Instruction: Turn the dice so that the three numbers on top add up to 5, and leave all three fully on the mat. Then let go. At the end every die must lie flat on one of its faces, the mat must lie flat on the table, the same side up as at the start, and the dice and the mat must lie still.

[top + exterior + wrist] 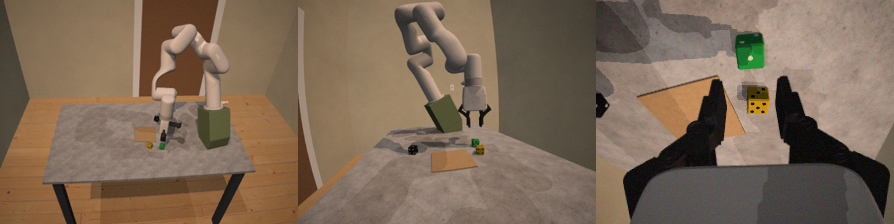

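Now: the green die 90 mm below my hand. The rest, counted from my hand: tan mat: 90 mm ahead, 130 mm to the right, 100 mm below; yellow die: 80 mm ahead, 20 mm to the right, 90 mm below; black die: 10 mm behind, 270 mm to the right, 90 mm below.
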